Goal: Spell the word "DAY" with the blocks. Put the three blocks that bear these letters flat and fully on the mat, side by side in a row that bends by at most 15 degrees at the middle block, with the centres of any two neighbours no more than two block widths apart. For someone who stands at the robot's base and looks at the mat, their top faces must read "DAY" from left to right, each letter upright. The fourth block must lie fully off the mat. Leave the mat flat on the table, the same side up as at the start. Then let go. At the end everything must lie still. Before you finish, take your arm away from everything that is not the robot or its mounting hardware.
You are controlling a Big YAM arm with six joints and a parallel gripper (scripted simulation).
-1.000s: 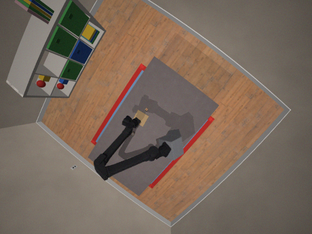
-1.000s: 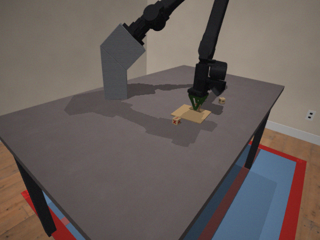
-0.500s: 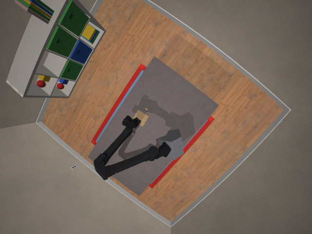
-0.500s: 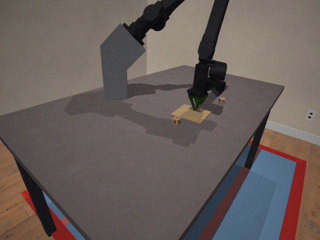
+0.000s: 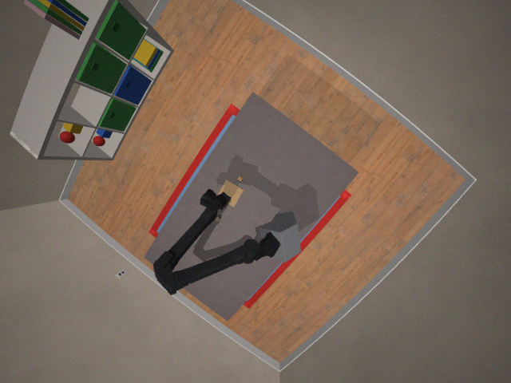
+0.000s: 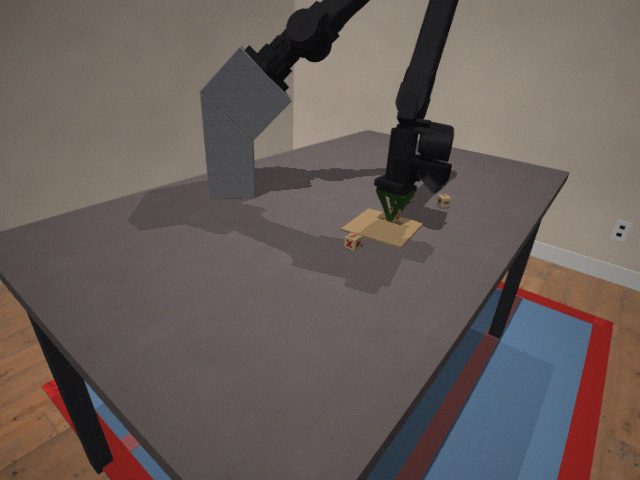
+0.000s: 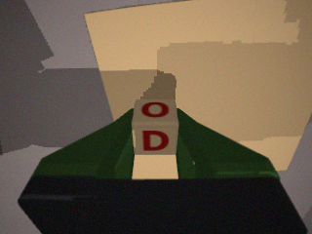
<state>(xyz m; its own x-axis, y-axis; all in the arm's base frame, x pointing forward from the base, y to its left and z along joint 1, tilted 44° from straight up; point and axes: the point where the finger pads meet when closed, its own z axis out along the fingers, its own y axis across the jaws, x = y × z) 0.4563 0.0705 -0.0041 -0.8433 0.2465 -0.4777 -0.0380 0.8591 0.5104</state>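
The tan mat lies 40 mm to the right of my hand and 10 mm below it. The rest, counted from my hand: wooden block (10 mm ahead, 170 mm to the right).
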